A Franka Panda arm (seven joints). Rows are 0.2 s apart.
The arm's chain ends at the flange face. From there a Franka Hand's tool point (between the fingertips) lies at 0.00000 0.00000 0.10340 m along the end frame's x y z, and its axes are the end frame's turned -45 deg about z.
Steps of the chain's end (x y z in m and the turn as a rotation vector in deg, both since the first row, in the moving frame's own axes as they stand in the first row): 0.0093 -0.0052 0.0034 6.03 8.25 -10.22; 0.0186 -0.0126 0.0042 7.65 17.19 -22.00; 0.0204 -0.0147 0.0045 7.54 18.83 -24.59; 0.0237 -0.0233 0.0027 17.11 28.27 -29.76; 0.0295 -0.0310 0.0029 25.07 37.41 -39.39; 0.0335 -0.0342 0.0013 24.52 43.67 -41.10
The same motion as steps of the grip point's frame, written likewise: 0.0285 0.0041 0.0018 -1.57 10.10 -10.22; 0.0547 0.0099 -0.0013 -6.75 17.56 -22.00; 0.0598 0.0107 -0.0018 -7.98 18.65 -24.59; 0.0890 -0.0012 -0.0137 -7.89 32.09 -29.76; 0.1137 -0.0130 -0.0262 -8.73 44.18 -39.39; 0.1254 -0.0090 -0.0342 -13.54 48.22 -41.10
